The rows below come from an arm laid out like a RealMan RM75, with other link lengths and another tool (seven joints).
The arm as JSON. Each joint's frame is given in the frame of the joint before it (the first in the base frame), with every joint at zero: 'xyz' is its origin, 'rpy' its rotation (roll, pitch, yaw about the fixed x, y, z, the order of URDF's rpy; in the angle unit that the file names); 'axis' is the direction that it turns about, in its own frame. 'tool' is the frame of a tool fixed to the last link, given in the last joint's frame.
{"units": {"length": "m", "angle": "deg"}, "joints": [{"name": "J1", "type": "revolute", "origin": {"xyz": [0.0, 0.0, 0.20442], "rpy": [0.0, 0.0, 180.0]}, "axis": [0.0, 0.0, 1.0]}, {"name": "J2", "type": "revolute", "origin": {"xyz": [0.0, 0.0, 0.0], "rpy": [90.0, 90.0, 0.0]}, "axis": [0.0, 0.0, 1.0]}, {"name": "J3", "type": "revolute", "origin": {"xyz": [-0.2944, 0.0, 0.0], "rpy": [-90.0, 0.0, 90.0]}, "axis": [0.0, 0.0, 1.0]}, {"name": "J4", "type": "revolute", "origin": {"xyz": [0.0, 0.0, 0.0], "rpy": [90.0, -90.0, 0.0]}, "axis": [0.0, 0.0, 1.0]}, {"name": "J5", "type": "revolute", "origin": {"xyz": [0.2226, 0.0, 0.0], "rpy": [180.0, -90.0, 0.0]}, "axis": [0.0, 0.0, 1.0]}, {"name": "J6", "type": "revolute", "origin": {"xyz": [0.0, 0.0, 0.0], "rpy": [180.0, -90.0, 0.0]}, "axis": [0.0, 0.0, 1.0]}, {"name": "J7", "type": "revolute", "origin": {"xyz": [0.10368, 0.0, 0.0], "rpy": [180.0, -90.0, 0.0]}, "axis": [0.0, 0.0, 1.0]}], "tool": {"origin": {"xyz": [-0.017, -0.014, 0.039], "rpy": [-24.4, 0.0, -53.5]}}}
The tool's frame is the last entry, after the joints.
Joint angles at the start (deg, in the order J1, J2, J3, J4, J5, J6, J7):
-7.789 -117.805 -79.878 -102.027 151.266 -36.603 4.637
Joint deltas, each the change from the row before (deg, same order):
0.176 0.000 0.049 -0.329 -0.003 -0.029 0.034
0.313 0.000 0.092 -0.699 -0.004 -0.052 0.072
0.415 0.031 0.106 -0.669 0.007 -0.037 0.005
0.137 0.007 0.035 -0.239 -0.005 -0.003 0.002
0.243 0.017 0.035 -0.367 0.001 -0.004 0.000
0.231 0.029 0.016 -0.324 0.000 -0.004 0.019
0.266 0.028 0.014 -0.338 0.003 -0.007 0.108
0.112 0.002 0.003 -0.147 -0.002 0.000 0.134
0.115 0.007 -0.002 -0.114 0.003 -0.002 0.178
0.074 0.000 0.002 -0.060 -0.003 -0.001 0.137
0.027 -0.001 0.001 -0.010 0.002 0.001 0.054
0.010 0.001 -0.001 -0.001 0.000 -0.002 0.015
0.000 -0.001 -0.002 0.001 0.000 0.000 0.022
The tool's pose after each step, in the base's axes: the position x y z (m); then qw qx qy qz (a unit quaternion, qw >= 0). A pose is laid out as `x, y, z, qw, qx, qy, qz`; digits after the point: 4 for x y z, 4 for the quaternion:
-0.1703, 0.3700, -0.0045, 0.2772, -0.9575, -0.0547, -0.0575
-0.1683, 0.3683, -0.0031, 0.2785, -0.9572, -0.0518, -0.0591
-0.1673, 0.3664, -0.0017, 0.2798, -0.9568, -0.0503, -0.0604
-0.1668, 0.3657, -0.0011, 0.2803, -0.9567, -0.0497, -0.0611
-0.1664, 0.3646, -0.0002, 0.2813, -0.9564, -0.0490, -0.0619
-0.1662, 0.3636, 0.0008, 0.2823, -0.9561, -0.0484, -0.0623
-0.1661, 0.3625, 0.0018, 0.2835, -0.9558, -0.0475, -0.0622
-0.1659, 0.3621, 0.0022, 0.2840, -0.9557, -0.0465, -0.0618
-0.1660, 0.3616, 0.0026, 0.2845, -0.9557, -0.0455, -0.0609
-0.1661, 0.3613, 0.0027, 0.2847, -0.9557, -0.0448, -0.0602
-0.1662, 0.3613, 0.0028, 0.2848, -0.9557, -0.0446, -0.0598
-0.1663, 0.3612, 0.0028, 0.2848, -0.9557, -0.0446, -0.0597
-0.1662, 0.3612, 0.0028, 0.2848, -0.9557, -0.0445, -0.0596

